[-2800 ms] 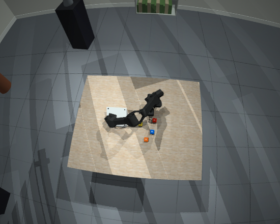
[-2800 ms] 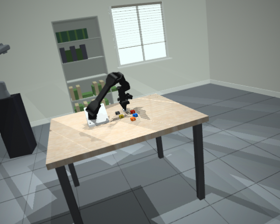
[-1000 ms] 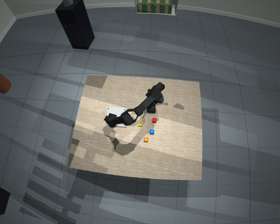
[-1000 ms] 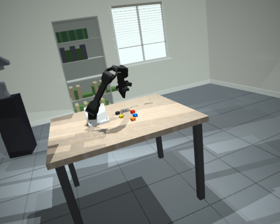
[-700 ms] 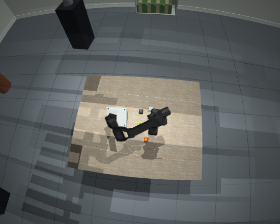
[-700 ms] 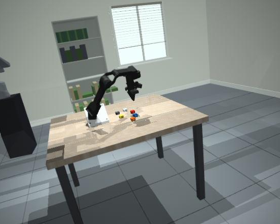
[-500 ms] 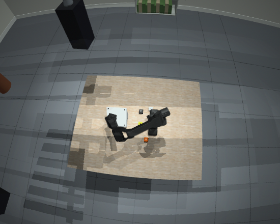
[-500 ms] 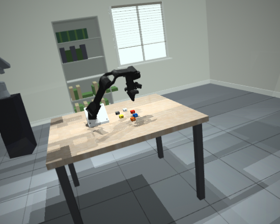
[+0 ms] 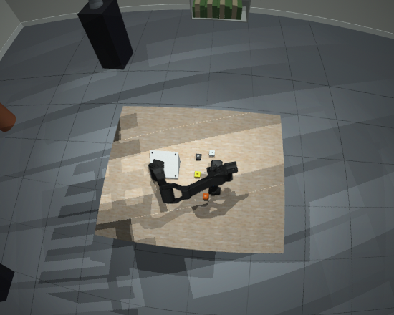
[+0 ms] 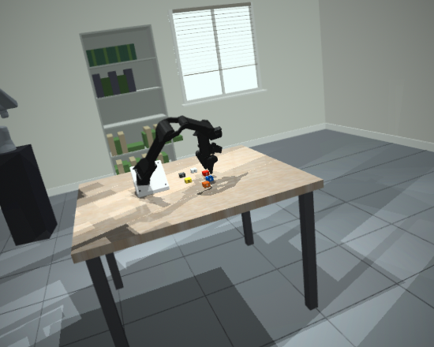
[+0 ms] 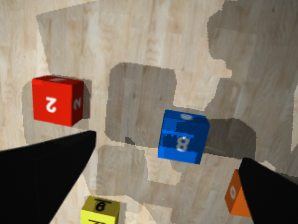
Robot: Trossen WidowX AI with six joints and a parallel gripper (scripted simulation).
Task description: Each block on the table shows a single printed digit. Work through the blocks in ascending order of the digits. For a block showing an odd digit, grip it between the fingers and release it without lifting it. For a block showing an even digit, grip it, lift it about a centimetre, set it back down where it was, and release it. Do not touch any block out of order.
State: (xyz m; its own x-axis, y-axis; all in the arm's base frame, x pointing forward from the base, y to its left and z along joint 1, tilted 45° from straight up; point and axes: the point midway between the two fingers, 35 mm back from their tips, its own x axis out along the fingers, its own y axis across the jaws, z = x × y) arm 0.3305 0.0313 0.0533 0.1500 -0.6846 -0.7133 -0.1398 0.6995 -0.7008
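Now: gripper tip 3 cm above the blue block and 1 cm to the left of it. Also, from my gripper tip: orange block (8 cm to the right, 3 cm below, 3 cm behind); then yellow block (11 cm behind, 3 cm to the left, 3 cm below); then red block (9 cm to the left, 3 cm below).
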